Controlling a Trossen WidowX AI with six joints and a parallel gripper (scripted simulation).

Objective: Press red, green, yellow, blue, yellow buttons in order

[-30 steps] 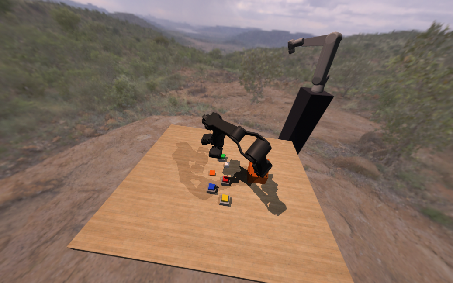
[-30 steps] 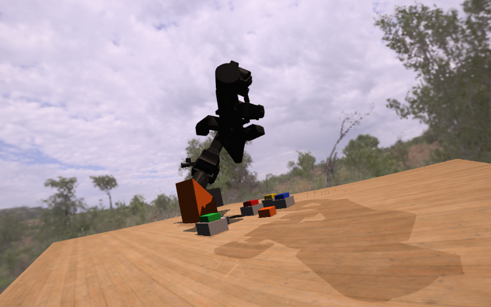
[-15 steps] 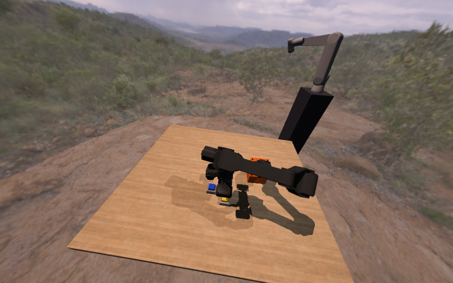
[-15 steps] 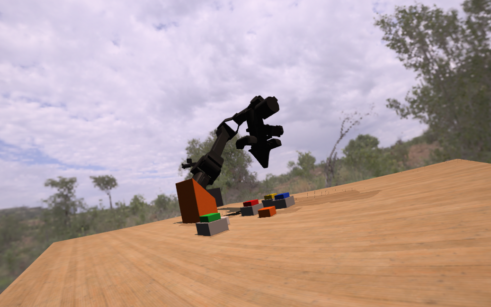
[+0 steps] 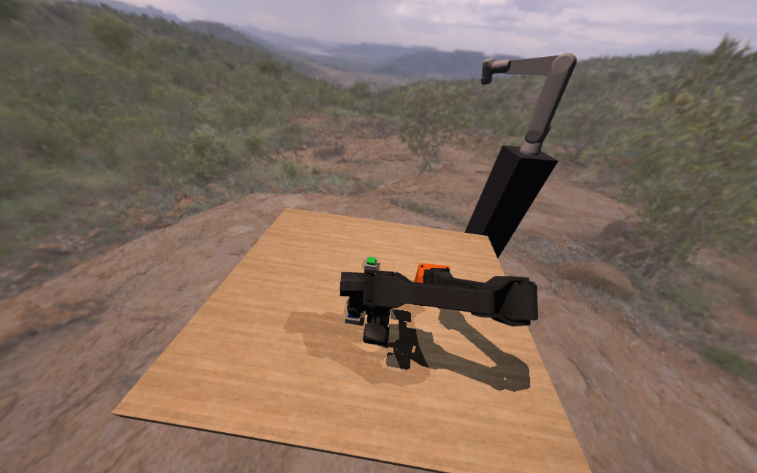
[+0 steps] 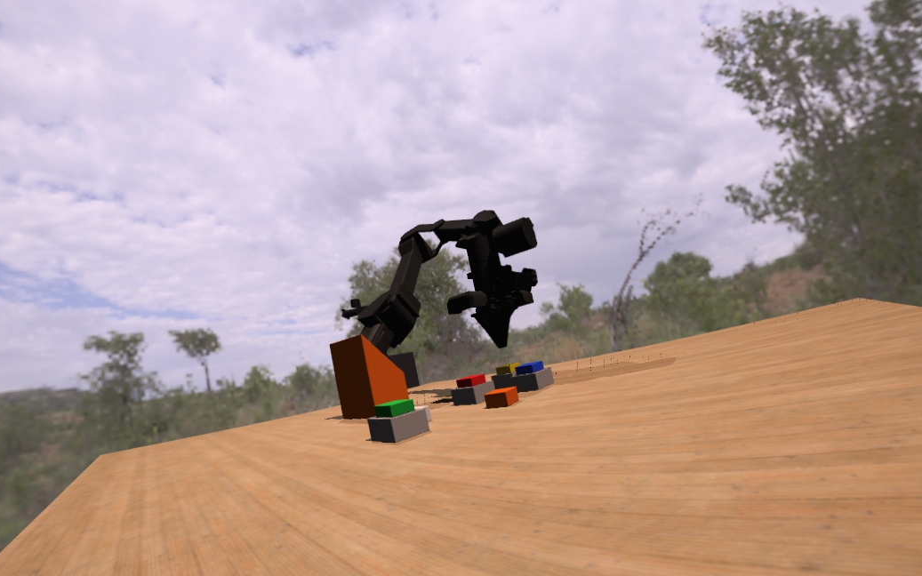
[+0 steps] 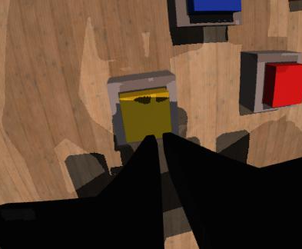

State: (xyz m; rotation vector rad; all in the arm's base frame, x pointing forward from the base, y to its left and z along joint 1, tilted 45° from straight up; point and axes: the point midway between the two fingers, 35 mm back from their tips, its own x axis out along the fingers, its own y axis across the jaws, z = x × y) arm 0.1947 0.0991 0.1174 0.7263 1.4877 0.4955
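The yellow button lies 4 cm below my gripper tip. Round my gripper tip: red button 11 cm to the right, 4 cm below; then small orange block 8 cm ahead, 16 cm to the right, 6 cm below; then blue button 7 cm ahead, 6 cm to the right, 4 cm below.
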